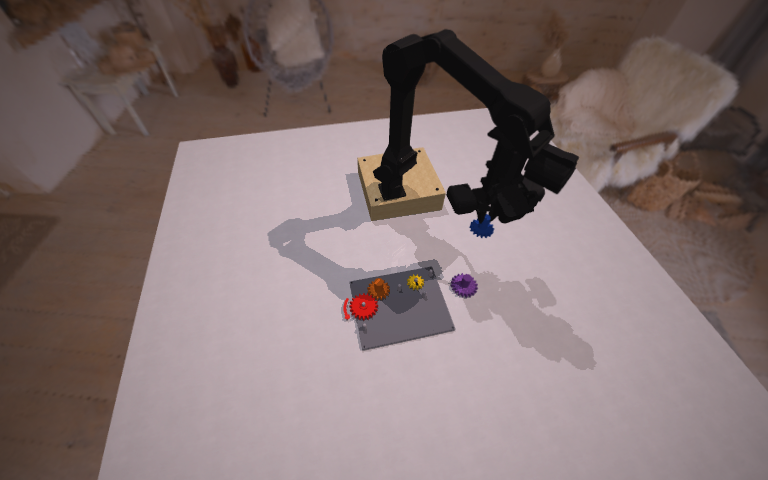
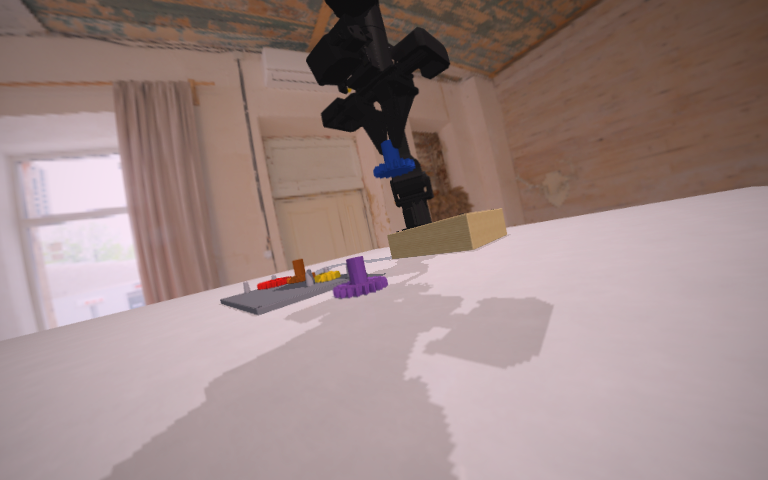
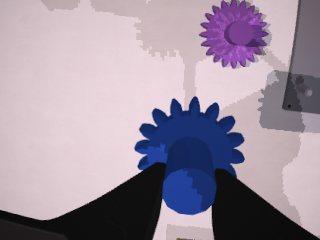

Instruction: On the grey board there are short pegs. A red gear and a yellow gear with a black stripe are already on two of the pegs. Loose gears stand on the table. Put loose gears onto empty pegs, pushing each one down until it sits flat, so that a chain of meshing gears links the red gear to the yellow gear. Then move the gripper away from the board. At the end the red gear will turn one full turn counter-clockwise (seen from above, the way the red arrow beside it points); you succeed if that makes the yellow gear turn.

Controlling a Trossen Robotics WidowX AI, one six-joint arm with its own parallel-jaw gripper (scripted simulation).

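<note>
My gripper carries a blue gear. Image 1 shows my gripper, and image 3 shows my gripper as well. A purple gear is also in view.
</note>
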